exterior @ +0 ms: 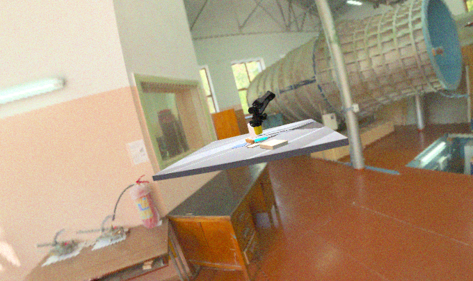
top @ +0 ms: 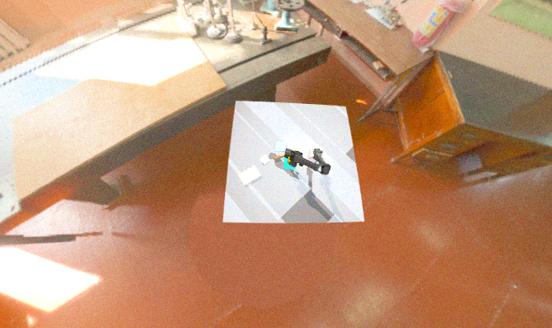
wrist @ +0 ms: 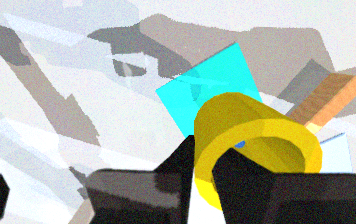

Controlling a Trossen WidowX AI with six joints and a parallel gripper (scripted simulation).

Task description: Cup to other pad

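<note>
The cyan pad lies 20 mm ahead of my gripper tip, 10 mm to the right of it and 90 mm below it. From my gripper tip the other things lie so: yellow cup: 20 mm ahead, 20 mm to the right; then wooden bar: 60 mm ahead, 110 mm to the right, 80 mm below; then blue marble: 20 mm ahead, 30 mm to the right, 20 mm below.
</note>
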